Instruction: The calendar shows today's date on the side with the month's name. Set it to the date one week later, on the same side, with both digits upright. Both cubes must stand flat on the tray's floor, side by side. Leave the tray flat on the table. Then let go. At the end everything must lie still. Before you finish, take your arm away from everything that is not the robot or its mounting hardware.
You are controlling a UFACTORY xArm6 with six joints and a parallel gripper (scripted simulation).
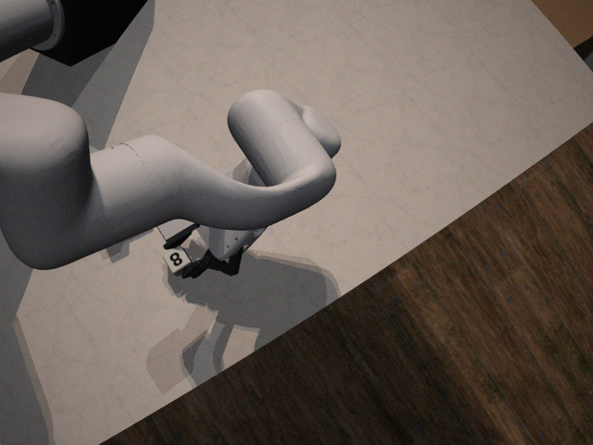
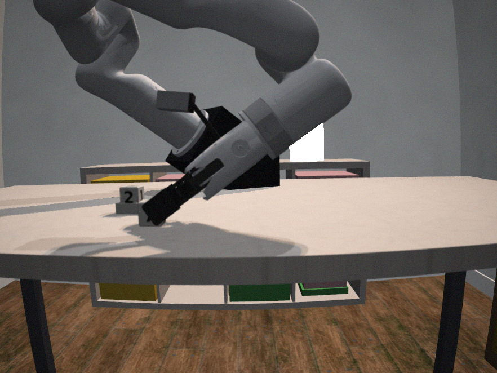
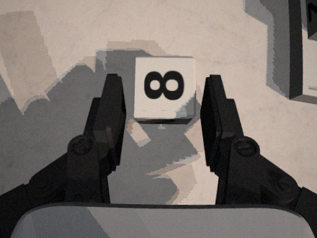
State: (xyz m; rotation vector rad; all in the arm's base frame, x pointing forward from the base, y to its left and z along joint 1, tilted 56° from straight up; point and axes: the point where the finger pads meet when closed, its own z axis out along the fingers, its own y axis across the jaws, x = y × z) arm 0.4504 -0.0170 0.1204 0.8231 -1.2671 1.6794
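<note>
Now: the white cube 20 mm to the right of my hand and 10 mm below it. From my hand the other things lie so: grey tray: 120 mm behind, 20 mm to the right, 20 mm below.
</note>
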